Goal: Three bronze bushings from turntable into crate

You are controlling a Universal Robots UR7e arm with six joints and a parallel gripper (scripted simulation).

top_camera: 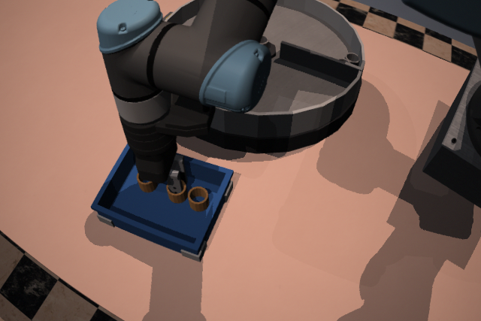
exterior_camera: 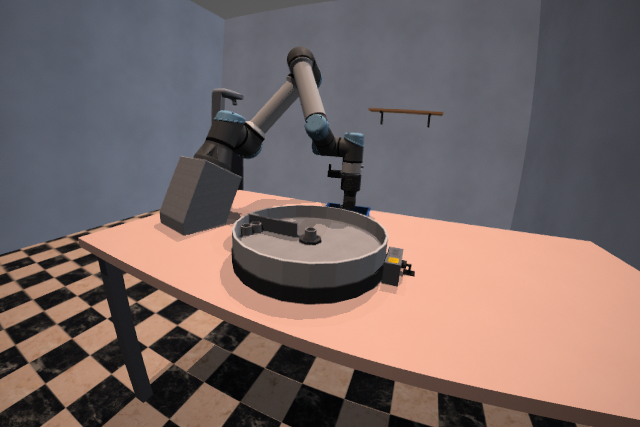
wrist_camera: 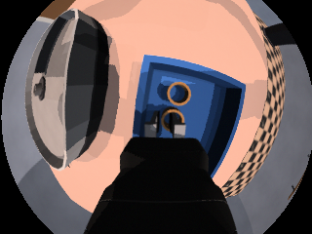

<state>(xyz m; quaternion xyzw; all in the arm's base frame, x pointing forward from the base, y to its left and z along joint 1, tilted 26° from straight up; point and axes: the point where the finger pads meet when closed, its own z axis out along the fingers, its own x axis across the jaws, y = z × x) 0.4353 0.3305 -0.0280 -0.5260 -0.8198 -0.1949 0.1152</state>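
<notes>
Right now the blue crate is 4 cm to the left of my hand. Round my hand: grey turntable 6 cm ahead, 32 cm to the right, 2 cm above.
</notes>
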